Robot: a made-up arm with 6 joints.
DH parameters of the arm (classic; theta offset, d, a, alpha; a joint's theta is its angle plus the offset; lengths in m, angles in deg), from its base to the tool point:
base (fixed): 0 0.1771 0 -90
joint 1: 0 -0.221 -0.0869 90
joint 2: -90 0.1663 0.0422 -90
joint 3: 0 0.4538 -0.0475 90
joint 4: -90 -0.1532 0.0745 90
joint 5: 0 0.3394 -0.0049 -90
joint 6: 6.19 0 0.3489 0
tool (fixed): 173.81 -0.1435 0 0
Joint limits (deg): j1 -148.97..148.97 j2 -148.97..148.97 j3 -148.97..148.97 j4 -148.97..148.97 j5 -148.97..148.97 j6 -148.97..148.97
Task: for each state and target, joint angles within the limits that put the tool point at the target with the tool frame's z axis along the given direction. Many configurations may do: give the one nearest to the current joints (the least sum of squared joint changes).
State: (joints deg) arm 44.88 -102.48 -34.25 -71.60 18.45 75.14
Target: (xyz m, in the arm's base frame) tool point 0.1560 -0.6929 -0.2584 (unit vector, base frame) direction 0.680 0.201 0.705
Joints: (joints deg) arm 59.79 -54.39 -29.57 -120.01 39.62 40.90
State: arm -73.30 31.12 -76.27 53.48 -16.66 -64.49
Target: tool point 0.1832 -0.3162 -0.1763 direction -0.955 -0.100 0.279
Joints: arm -43.69 40.69 -44.21 43.64 -37.72 -55.53
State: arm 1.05 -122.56 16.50 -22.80 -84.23 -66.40
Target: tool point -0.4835 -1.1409 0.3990 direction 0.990 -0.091 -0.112
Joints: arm 28.27 -146.60 25.81 -43.61 -85.49 -46.11
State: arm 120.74 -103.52 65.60 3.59 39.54 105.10
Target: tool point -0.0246 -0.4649 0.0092 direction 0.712 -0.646 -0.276
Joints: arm 94.57 -69.43 68.87 44.70 73.46 92.13
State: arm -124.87 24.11 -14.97 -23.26 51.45 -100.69
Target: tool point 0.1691 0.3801 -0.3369 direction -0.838 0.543 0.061
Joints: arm -148.62 42.21 29.03 6.17 67.40 -90.56
